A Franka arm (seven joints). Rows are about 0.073 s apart.
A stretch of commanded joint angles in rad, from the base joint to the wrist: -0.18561 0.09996 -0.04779 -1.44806 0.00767 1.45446 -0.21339; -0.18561 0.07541 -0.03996 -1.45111 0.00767 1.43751 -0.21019; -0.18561 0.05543 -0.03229 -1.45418 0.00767 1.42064 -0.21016; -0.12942 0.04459 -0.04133 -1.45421 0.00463 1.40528 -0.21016; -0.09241 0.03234 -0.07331 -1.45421 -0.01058 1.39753 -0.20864; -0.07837 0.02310 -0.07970 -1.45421 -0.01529 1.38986 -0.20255; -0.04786 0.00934 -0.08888 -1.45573 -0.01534 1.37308 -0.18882; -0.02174 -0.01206 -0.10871 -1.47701 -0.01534 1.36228 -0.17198; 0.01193 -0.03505 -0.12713 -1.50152 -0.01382 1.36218 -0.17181
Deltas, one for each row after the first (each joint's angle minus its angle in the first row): 0.00000 -0.02455 0.00783 -0.00305 0.00000 -0.01695 0.00320; 0.00000 -0.04453 0.01550 -0.00612 0.00000 -0.03382 0.00323; 0.05619 -0.05537 0.00646 -0.00615 -0.00304 -0.04918 0.00323; 0.09320 -0.06762 -0.02552 -0.00615 -0.01825 -0.05693 0.00475; 0.10724 -0.07686 -0.03191 -0.00615 -0.02296 -0.06460 0.01084; 0.13775 -0.09062 -0.04109 -0.00767 -0.02301 -0.08138 0.02457; 0.16387 -0.11202 -0.06092 -0.02895 -0.02301 -0.09218 0.04141; 0.19754 -0.13501 -0.07934 -0.05346 -0.02149 -0.09228 0.04158
